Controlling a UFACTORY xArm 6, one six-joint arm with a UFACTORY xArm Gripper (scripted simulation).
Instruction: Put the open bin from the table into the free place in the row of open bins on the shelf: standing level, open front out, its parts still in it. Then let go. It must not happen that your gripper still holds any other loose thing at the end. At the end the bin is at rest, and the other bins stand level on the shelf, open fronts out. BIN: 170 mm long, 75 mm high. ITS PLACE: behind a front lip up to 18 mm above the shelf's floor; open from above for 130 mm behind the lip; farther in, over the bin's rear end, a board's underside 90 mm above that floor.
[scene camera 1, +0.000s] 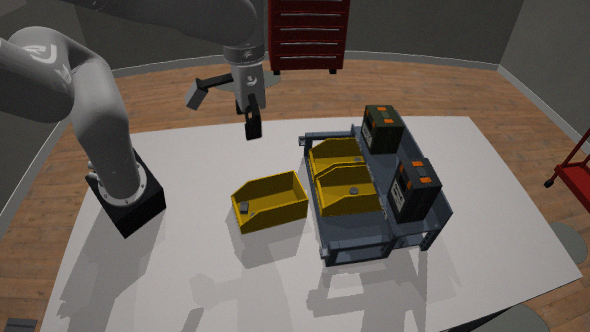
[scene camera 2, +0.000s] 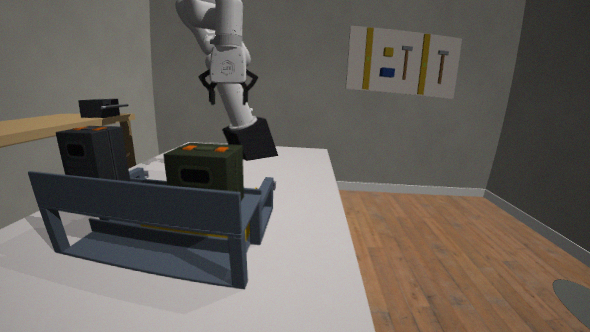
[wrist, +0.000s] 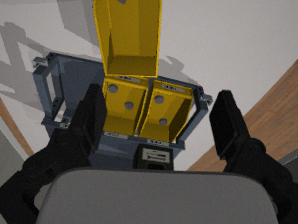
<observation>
In view: the gripper (scene camera 1: 248, 125), a yellow open bin (scene camera 1: 283, 192), a yellow open bin (scene camera 1: 337, 182), a yellow open bin (scene camera 1: 331, 153) and a shelf back board (scene camera 2: 215, 210).
The gripper shows as well in the wrist view (wrist: 159, 100). The shelf back board also shows in scene camera 1 (scene camera 1: 441, 207).
</observation>
